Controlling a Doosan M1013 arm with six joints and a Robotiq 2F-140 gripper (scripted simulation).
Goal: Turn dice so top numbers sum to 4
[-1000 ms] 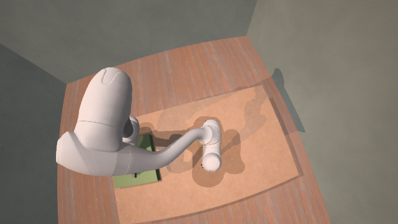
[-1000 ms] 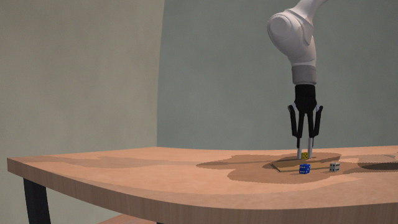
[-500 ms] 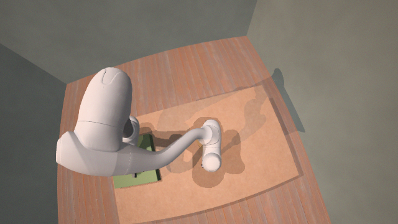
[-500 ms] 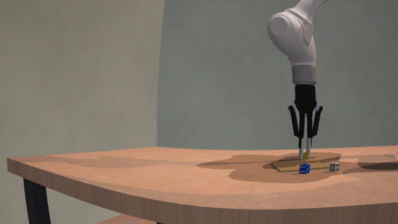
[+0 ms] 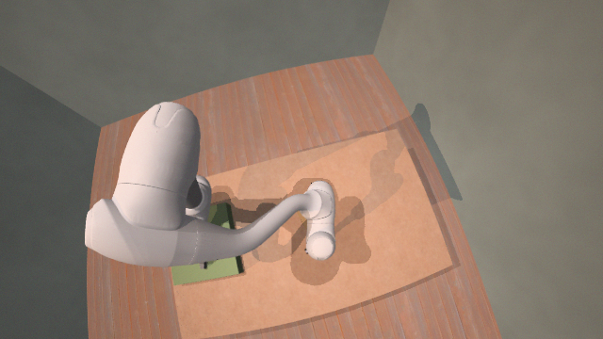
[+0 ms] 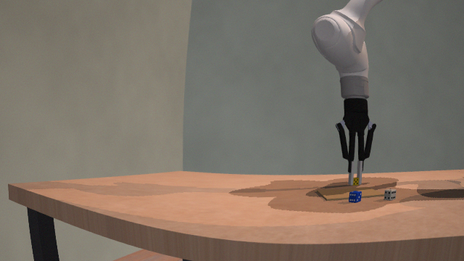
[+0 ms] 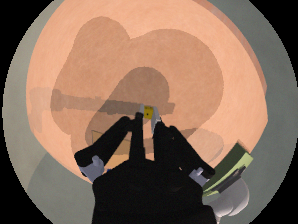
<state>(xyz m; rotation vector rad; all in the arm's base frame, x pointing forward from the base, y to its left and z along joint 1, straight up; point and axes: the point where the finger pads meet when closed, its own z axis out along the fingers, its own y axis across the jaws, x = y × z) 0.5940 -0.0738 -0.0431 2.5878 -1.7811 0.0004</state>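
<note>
Right now the tan mat is 17 cm to the left of my hand and 3 cm below it. From my hand the other things lie so: yellow die: 2 cm below; then blue die: 27 cm to the left, 2 cm below, 2 cm behind; then white die: 26 cm to the left, 10 cm behind, 2 cm below.
</note>
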